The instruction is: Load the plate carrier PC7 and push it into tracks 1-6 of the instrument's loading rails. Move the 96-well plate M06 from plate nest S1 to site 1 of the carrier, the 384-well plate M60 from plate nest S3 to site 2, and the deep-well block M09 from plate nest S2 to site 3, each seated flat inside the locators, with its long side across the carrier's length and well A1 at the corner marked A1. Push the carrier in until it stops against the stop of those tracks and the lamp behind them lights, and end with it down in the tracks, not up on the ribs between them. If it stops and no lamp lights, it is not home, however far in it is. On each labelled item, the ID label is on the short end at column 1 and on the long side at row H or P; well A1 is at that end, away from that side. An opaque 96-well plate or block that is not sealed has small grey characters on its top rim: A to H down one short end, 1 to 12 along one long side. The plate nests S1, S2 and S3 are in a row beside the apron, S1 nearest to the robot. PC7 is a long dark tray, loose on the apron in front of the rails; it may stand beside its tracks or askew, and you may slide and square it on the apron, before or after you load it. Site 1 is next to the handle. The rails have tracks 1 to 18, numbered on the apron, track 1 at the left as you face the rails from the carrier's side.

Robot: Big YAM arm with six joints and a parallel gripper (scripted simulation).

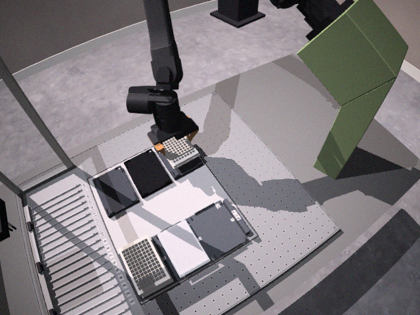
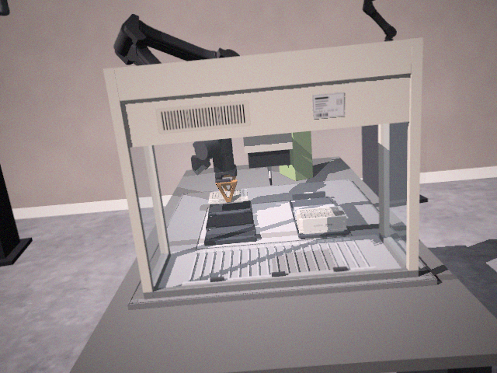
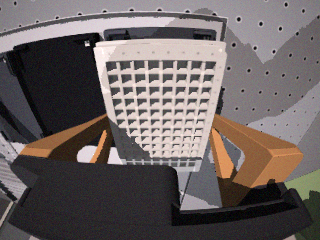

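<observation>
My hand is 50 mm above the dark nest S1. From my hand the other things lie so: nest S2: 110 mm ahead, 10 mm to the right, 50 mm below; then dark carrier PC7: 170 mm ahead, 240 mm to the left, 40 mm below; then dark nest S3: 220 mm ahead, 30 mm to the right, 50 mm below.
</observation>
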